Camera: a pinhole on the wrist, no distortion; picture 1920 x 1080 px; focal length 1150.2 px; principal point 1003.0 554.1 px. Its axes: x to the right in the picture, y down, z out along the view. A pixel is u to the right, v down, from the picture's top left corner.
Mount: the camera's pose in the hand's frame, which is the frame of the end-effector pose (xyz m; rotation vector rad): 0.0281 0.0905 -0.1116 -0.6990 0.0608 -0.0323
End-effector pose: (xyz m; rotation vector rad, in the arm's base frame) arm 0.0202 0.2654 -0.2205 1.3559 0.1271 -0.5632
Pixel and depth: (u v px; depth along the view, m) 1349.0 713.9 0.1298
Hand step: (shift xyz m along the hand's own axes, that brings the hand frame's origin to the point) 0.0759 0.1857 -0.0258
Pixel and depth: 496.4 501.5 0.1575
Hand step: -0.0307 0.1896 0.0165
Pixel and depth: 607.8 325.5 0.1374
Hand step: -0.0101 0.1602 0.0131
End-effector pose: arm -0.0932 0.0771 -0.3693 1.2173 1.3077 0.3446
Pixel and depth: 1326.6 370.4 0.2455
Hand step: 0.1130 0.2146 0.0980
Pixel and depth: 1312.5 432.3 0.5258
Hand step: 0.2038 0.3784 0.3195
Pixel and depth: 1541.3 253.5 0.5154
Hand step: 0.3019 0.3062 0.3579
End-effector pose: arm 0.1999 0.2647 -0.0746 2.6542 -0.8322 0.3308
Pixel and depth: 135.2 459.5 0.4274
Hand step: -0.2654 0.3541 0.2520
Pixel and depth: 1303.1 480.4 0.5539
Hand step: 0.2089 0.4117 0.3278
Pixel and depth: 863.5 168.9 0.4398
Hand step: 0.0029 0.2628 0.3216
